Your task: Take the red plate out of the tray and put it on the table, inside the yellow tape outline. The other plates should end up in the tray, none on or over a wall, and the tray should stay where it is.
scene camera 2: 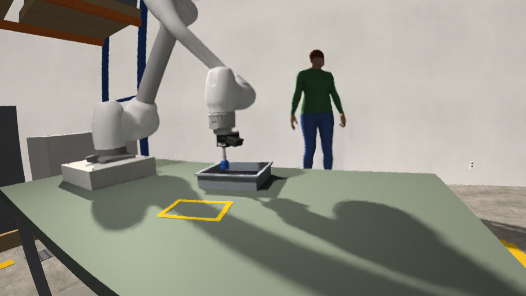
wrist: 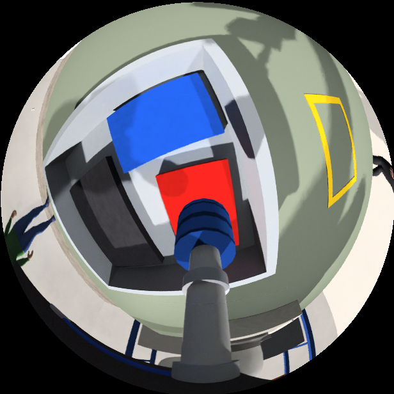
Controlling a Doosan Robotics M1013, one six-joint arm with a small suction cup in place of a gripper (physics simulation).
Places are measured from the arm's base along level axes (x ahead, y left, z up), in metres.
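Pixels of known places: hand, its tool point: point(scene camera 2: 225, 168); arm's base, origin of its link: point(scene camera 2: 111, 159).
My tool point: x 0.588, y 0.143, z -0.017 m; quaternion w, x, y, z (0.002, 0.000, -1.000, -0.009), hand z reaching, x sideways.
Ahead of a thing's pixels: the offset from my tool point to its top centre. "*": to the spot under its first point. Level surfaces: height alone.
My suction cup point(scene camera 2: 224, 165) point(wrist: 204, 215) is blue and points down into the grey tray @(0.011 m down, 0.005 m back, 0.074 m left) point(scene camera 2: 227, 184) point(wrist: 271, 210). It is above the red plate point(wrist: 197, 182), over its lower part in the wrist view, and seems apart from it, with nothing held. The cup hides part of that plate. A blue plate point(wrist: 167, 117) lies beside the red one, and a black plate point(wrist: 112, 215) lies across the tray from it. The tray walls hide the plates in the scene view. The yellow tape outline @(* 0.059 m down, 0.057 m ahead, 0.171 m right) point(scene camera 2: 205, 201) point(wrist: 326, 150) is on the table beside the tray.
The tray's raised walls surround the cup closely. The robot's base block point(scene camera 2: 125, 173) stands on the green table @(0.061 m down) point(scene camera 2: 125, 250) point(wrist: 287, 235) at the left in the scene view. A person point(scene camera 2: 316, 95) point(wrist: 19, 242) stands behind the table. A shelf rack point(scene camera 2: 142, 75) stands behind the arm.
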